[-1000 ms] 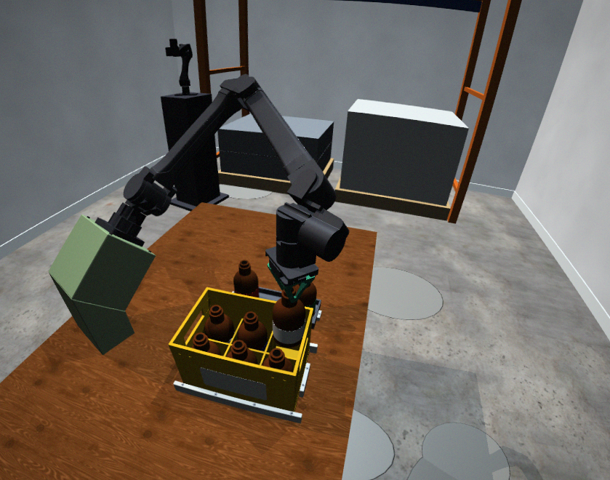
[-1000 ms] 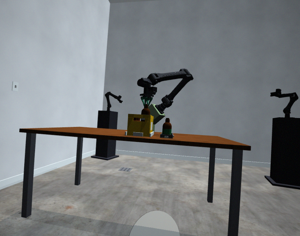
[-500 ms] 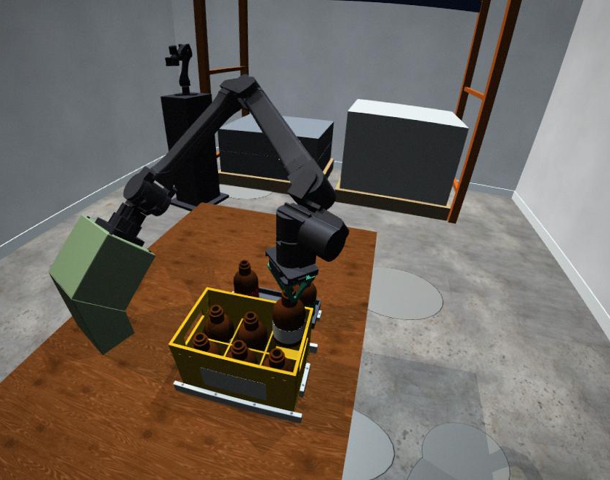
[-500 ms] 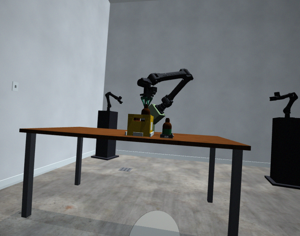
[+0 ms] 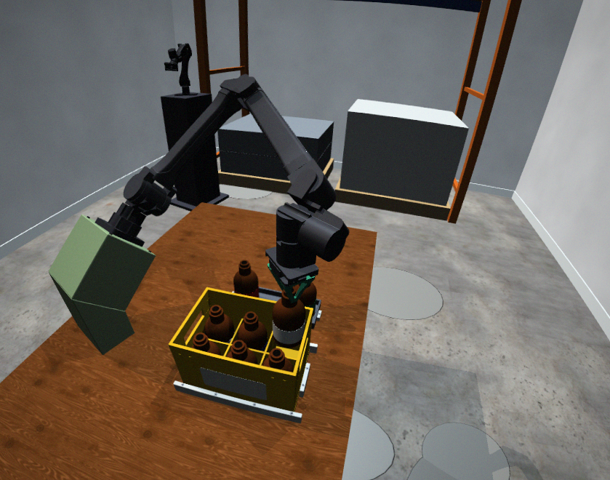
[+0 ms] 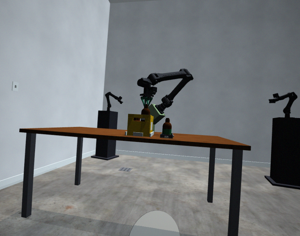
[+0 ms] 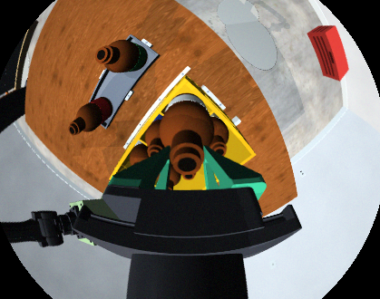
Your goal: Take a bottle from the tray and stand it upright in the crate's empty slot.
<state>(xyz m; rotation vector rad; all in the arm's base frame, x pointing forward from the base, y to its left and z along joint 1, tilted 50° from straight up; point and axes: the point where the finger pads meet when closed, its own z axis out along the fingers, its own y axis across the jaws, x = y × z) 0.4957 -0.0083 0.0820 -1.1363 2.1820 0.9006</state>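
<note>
The crate is 7 cm behind my hand, 7 cm to the right of it and 17 cm below it. The rest, counted from my hand: tray (14 cm behind, 15 cm to the left, 24 cm below).
</note>
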